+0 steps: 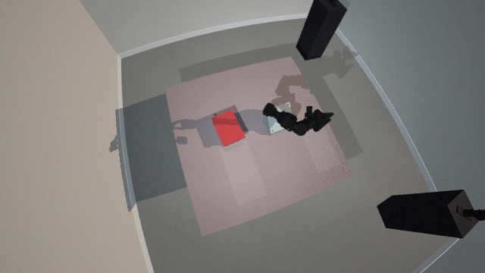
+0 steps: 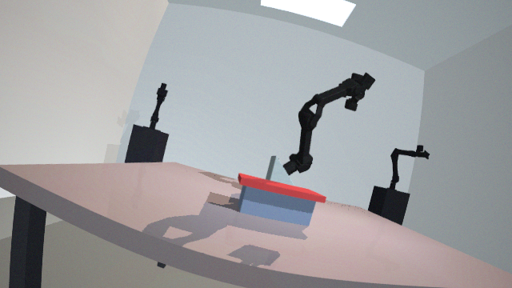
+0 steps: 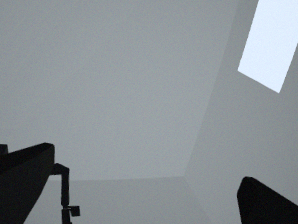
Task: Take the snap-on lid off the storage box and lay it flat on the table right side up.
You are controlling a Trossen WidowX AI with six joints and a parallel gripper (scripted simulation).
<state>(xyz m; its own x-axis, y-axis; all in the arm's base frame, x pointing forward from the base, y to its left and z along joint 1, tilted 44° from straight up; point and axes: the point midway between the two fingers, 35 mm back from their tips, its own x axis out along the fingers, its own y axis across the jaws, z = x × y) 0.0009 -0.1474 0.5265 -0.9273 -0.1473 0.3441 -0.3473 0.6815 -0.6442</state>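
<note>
My gripper tip is now 450 mm short of the lid, 330 mm to the left of it and 530 mm above it. The rest, counted from my gripper tip: blue storage box: 450 mm ahead, 330 mm to the right, 570 mm below.
</note>
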